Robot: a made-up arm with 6 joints.
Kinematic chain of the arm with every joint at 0, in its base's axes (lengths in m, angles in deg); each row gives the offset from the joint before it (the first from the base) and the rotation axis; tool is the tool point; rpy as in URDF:
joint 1: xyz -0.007 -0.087 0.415 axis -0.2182 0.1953 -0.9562
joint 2: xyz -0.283 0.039 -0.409 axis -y
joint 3: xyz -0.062 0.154 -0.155 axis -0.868 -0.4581 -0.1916
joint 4: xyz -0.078 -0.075 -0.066 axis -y
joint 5: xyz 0 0.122 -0.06 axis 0.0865 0.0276 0.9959
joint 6: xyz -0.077 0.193 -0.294 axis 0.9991 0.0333 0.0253
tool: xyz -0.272 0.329 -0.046 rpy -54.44 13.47 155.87
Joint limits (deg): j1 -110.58..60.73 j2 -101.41..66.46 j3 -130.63..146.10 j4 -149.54..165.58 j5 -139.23..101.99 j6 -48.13..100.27
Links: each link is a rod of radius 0.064 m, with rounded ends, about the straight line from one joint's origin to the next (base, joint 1, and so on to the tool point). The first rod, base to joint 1, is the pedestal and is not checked.
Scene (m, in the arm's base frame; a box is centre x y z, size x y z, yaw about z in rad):
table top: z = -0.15
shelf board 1: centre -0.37 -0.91 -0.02 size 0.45 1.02 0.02 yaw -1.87
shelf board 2: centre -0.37 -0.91 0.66 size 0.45 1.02 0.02 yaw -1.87
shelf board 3: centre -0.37 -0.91 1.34 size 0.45 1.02 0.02 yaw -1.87
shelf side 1: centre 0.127 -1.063 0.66 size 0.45 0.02 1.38 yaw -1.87
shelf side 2: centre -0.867 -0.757 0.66 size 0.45 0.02 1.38 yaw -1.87
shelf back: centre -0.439 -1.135 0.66 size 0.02 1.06 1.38 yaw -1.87
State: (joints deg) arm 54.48 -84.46 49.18 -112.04 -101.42 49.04
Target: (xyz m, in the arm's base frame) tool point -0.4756 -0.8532 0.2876
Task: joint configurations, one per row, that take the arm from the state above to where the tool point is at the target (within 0.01 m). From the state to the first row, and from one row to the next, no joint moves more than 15 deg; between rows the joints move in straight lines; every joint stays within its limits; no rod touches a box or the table.
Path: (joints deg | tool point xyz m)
1: 45.26 -87.85 63.62 -108.93 -108.98 48.49 | -0.8866 0.5451 0.2811
2: 36.04 -91.24 78.06 -105.83 -116.54 47.95 | -0.9609 0.1830 0.2966
3: 26.82 -94.63 92.50 -102.72 -124.11 47.40 | -0.8703 -0.1573 0.2948
4: 17.60 -98.02 106.95 -99.61 -131.67 46.85 | -0.6495 -0.4002 0.2870
5: 8.38 -101.41 121.39 -96.51 -139.23 46.31 | -0.3665 -0.4995 0.2876
6: -5.57 -101.41 106.57 -98.14 -135.20 37.37 | -0.4239 -0.6226 0.2754
7: -19.53 -101.41 91.75 -99.77 -131.16 28.43 | -0.4614 -0.7430 0.2733
8: -33.48 -101.41 76.93 -101.40 -127.13 19.49 | -0.4755 -0.8532 0.2876

